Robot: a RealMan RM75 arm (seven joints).
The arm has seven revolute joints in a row. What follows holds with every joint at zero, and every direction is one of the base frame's. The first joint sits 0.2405 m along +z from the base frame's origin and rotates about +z. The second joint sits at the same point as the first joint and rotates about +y. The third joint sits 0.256 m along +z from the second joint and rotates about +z. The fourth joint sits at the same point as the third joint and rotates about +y. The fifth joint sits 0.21 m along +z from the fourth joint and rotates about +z. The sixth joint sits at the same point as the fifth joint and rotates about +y. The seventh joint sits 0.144 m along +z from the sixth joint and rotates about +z. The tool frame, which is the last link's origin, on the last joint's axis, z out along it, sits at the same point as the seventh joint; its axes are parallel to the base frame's.
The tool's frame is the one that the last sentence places.
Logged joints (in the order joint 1, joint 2, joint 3, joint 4, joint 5, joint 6, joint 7), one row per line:
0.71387, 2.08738, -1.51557, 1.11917, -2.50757, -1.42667, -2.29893
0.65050, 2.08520, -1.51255, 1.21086, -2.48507, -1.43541, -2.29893
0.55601, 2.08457, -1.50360, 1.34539, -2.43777, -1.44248, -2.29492
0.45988, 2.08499, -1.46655, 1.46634, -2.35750, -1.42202, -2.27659
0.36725, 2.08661, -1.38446, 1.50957, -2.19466, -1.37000, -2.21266
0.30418, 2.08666, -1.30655, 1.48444, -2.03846, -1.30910, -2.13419
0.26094, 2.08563, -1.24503, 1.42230, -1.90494, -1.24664, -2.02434
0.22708, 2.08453, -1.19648, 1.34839, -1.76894, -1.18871, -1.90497
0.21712, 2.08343, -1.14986, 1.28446, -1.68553, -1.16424, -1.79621
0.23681, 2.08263, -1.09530, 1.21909, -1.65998, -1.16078, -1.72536
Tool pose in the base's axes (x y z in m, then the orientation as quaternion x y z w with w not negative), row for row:
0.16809, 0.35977, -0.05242, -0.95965, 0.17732, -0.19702, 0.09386
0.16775, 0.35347, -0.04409, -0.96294, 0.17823, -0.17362, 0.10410
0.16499, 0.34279, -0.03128, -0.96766, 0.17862, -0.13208, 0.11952
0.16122, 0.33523, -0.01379, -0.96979, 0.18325, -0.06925, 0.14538
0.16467, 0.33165, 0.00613, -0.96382, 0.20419, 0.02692, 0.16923
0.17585, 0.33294, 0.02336, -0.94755, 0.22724, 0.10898, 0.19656
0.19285, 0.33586, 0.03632, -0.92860, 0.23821, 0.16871, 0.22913
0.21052, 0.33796, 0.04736, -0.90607, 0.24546, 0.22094, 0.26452
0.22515, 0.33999, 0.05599, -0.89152, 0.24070, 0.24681, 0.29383
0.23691, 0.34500, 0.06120, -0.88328, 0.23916, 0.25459, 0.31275
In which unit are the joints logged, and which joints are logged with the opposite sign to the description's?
The joints are logged in radians. Opposite sign: joint 4, joint 7.
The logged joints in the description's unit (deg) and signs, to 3 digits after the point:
40.902, 119.598, -86.836, -64.124, -143.673, -81.742, 131.719
37.271, 119.473, -86.663, -69.377, -142.384, -82.243, 131.719
31.857, 119.437, -86.150, -77.085, -139.674, -82.648, 131.489
26.349, 119.461, -84.027, -84.015, -135.075, -81.476, 130.439
21.042, 119.554, -79.324, -86.492, -125.745, -78.495, 126.776
17.428, 119.557, -74.860, -85.052, -116.795, -75.006, 122.280
14.951, 119.498, -71.335, -81.492, -109.145, -71.427, 115.986
13.011, 119.435, -68.553, -77.257, -101.353, -68.108, 109.147
12.440, 119.372, -65.882, -73.594, -96.574, -66.706, 102.915
13.568, 119.326, -62.756, -69.849, -95.110, -66.508, 98.856

